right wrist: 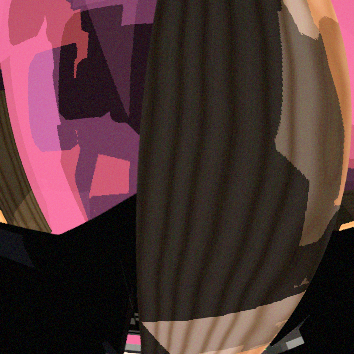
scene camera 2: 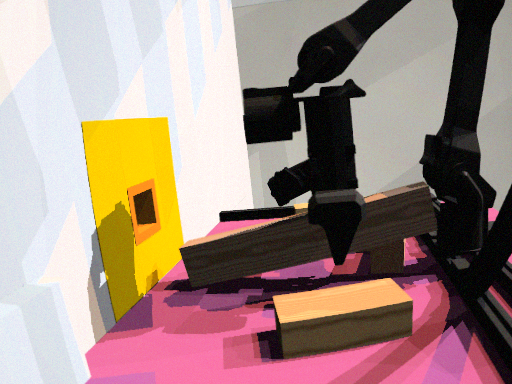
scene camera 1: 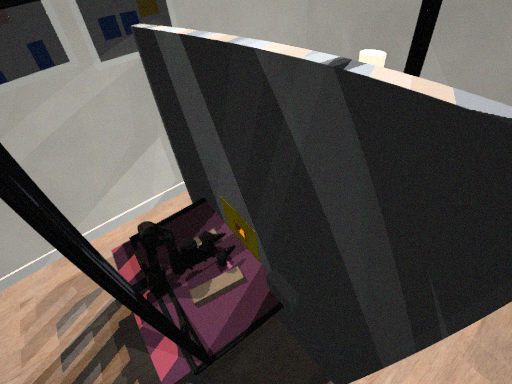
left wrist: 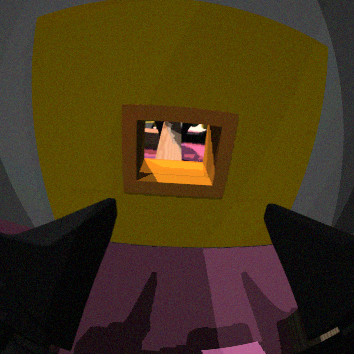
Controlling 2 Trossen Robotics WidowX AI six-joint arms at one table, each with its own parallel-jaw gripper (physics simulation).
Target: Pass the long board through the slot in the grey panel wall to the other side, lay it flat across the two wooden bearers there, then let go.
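Frame: origin at the left arm's base, x ahead, y left, z up, level; millimetres.
Seen in the pictures: left gripper, fingertip midpoint: point(scene camera 1: 230, 239) point(left wrist: 194, 210); right gripper, fingertip midpoint: point(scene camera 2: 338, 259); left arm's base at its link origin: point(scene camera 1: 161, 288); right arm's base at its link origin: point(scene camera 2: 464, 246).
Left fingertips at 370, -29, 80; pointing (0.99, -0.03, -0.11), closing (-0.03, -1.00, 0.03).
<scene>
Pixels of each thing's top centre, then the offset from my left fingertips to it, as dx, dy, dz. "*": a spot on its surface instead.
- orange-framed slot at a spot on its surface: point(left wrist: 130, 150) * +61, +45, +10
- wooden bearer at its top centre: point(scene camera 1: 216, 284) -157, -114, -61
- wooden block at its top centre: point(scene camera 2: 340, 298) +370, -151, -61
The long dark-sided board point(scene camera 2: 250, 260) point(right wrist: 215, 150) slopes on the slotted wall's near side in scene camera 2, its far-right end raised on a block. Part of it shows through the slot in the left wrist view. My right gripper point(scene camera 2: 341, 245) point(right wrist: 191, 197) is shut on the board near its middle, fingers on both sides. My left gripper point(scene camera 1: 228, 242) point(left wrist: 194, 210) is open and empty, facing the orange-framed slot point(scene camera 2: 147, 234) point(left wrist: 130, 150) from the other side. One wooden bearer point(scene camera 1: 217, 286) lies beside it; the second is mostly hidden behind the arm.
The tall panel wall point(scene camera 1: 425, 200) point(scene camera 2: 205, 100) divides the table, with a yellow plate point(scene camera 1: 230, 212) point(scene camera 2: 107, 165) point(left wrist: 75, 100) around the slot. In scene camera 2, a wooden block point(scene camera 2: 345, 320) lies in front of the board and another block point(scene camera 2: 387, 257) stands under its raised end.
</scene>
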